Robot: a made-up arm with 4 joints.
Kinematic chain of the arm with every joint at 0, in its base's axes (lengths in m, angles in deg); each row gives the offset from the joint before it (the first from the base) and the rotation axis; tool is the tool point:
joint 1: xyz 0 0 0.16 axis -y
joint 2: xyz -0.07 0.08 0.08 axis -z
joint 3: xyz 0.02 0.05 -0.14 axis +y
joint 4: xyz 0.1 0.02 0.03 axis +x
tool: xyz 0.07 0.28 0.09
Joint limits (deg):
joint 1: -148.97..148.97
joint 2: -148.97..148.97
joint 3: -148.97..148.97
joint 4: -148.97..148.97
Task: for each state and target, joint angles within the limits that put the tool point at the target. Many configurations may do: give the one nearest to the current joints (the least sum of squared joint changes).
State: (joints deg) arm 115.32 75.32 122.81 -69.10
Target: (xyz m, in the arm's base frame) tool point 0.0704 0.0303 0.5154
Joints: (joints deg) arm 116.12 104.81 103.34 -28.59
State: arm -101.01 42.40 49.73 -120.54
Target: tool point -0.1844 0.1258 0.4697
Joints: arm -101.82 51.20 85.68 -148.97
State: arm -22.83 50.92 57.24 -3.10
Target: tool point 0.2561 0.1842 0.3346
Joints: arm 6.28 31.88 11.84 29.34
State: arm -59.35 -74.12 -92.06 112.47
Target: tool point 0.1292 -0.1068 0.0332
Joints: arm -44.70 -127.06 -110.69 104.61
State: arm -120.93 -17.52 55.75 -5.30
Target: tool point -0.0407 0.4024 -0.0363
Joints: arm -91.33 -0.78 42.30 14.43
